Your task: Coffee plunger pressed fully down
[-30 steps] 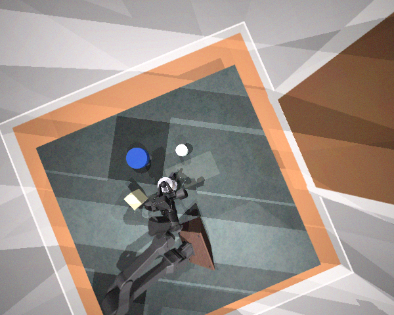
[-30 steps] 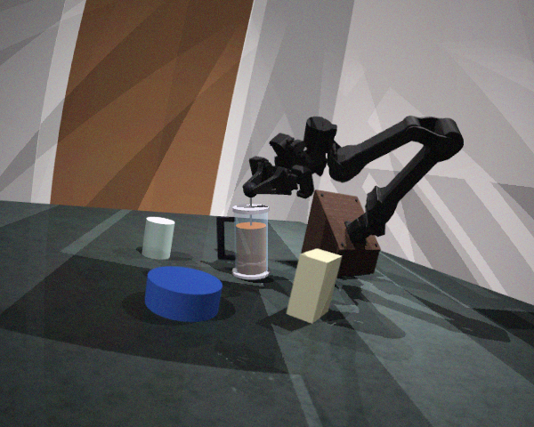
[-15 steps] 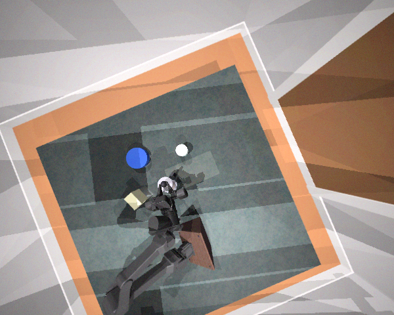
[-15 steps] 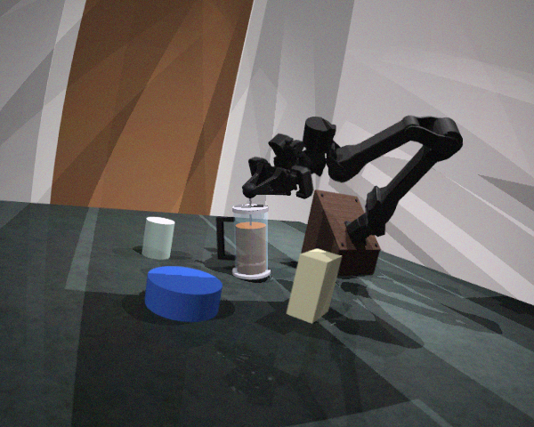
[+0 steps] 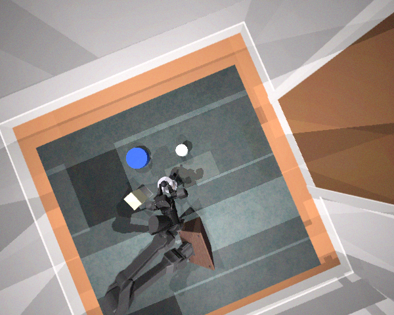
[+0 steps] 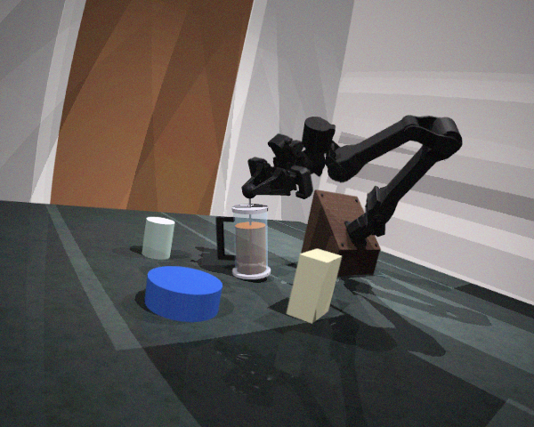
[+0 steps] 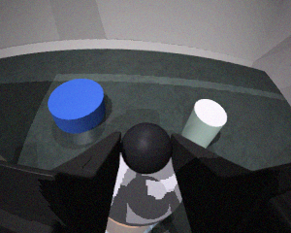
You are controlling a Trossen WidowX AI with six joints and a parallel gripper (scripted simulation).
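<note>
Now: gripper tip 1 cm past the glass coffee press, 1 cm to the left of it and 9 cm above it. The rest, counted from my gripper tip: cream block 5 cm behind, 20 cm to the left, 13 cm below.
</note>
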